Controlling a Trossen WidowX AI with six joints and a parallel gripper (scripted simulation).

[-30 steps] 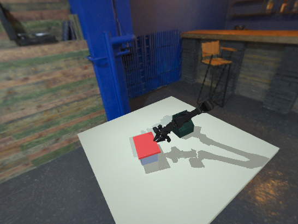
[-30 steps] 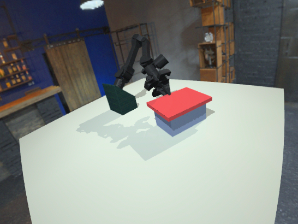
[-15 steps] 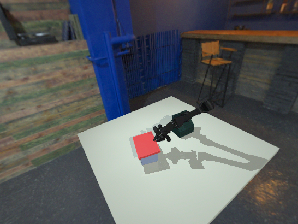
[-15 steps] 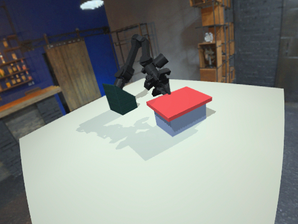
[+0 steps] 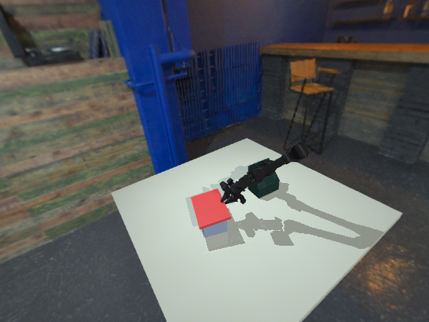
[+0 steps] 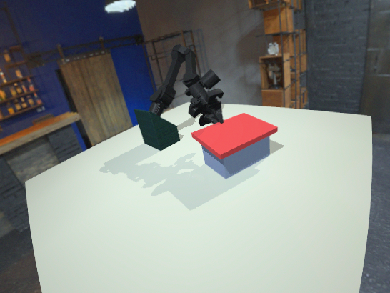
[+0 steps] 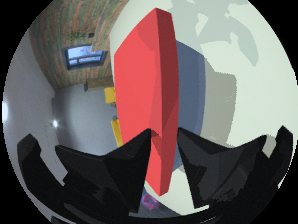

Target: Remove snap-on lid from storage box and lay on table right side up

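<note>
The red lid is 70 mm ahead of my gripper tip and 30 mm to the right of it. Round my gripper tip: storage box 70 mm ahead, 60 mm below, 30 mm to the right.
</note>
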